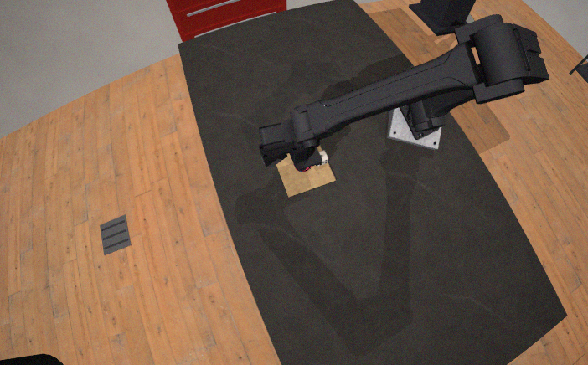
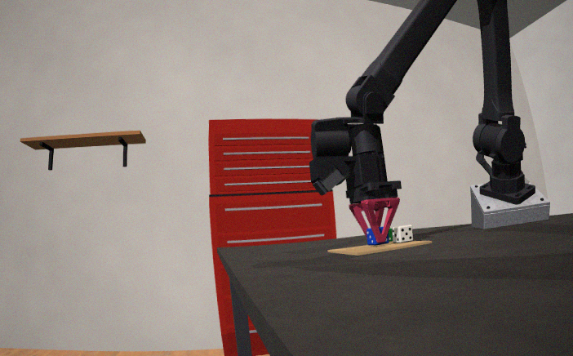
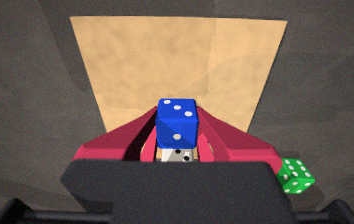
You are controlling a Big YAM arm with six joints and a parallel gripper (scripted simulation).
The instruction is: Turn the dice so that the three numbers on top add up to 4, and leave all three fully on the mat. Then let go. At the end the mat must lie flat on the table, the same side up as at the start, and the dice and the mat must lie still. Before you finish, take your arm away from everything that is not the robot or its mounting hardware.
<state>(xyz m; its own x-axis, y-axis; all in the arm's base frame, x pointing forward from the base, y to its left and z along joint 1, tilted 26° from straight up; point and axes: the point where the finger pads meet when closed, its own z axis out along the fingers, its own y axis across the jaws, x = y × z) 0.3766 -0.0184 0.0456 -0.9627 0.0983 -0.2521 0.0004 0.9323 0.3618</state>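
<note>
The blue die is right at my hand. Also, from my hand: white die 60 mm behind; then green die 140 mm to the right, 90 mm behind; then tan mat 20 mm below.
</note>
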